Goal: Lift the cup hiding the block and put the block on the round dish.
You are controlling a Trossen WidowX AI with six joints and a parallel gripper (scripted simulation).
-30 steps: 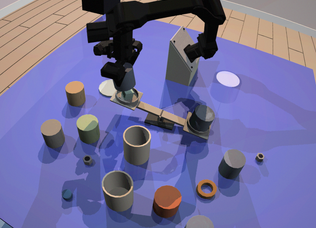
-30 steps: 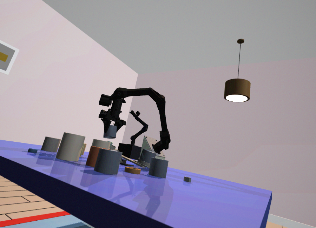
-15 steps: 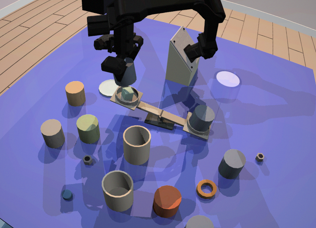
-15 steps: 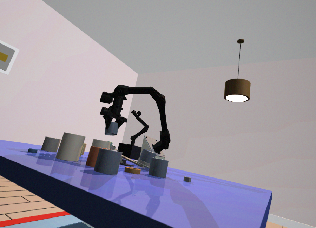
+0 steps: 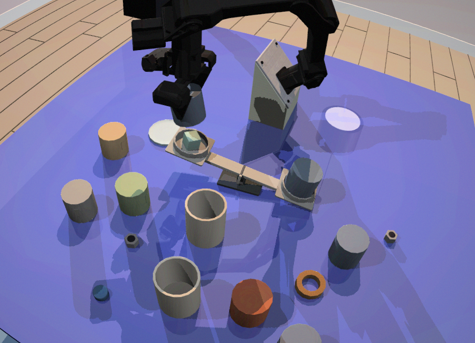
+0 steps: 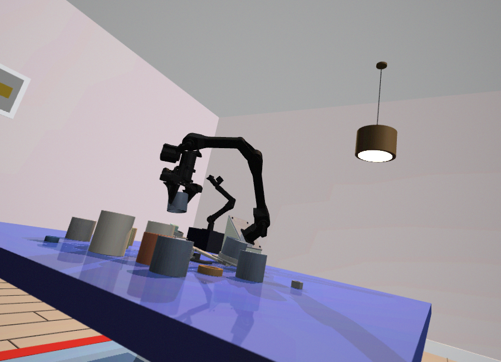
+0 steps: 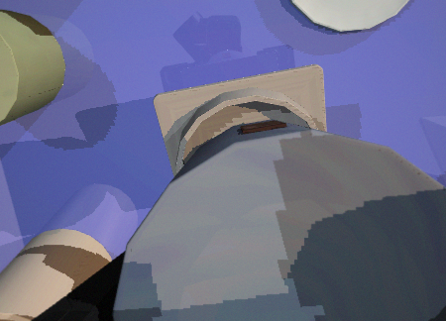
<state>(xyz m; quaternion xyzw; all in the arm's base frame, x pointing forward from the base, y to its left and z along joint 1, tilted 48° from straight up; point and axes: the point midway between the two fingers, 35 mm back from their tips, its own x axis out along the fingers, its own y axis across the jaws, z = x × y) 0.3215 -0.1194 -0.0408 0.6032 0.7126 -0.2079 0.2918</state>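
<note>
My gripper tip is 1 cm to the right of the pale green block and 8 cm above it. Round my gripper tip: round dish 7 cm behind, 11 cm to the right, 17 cm below.
</note>
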